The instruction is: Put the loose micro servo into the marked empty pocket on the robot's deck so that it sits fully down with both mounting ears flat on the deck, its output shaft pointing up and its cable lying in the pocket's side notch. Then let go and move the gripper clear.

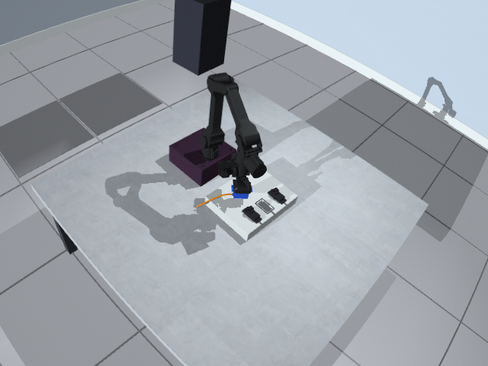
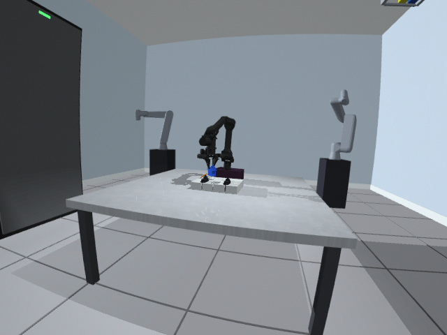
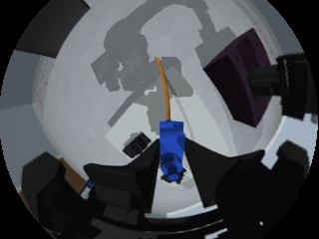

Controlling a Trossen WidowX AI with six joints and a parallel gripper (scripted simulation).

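Now: the white deck 1 cm behind my gripper tip, 7 cm to the left of it and 10 cm below it.
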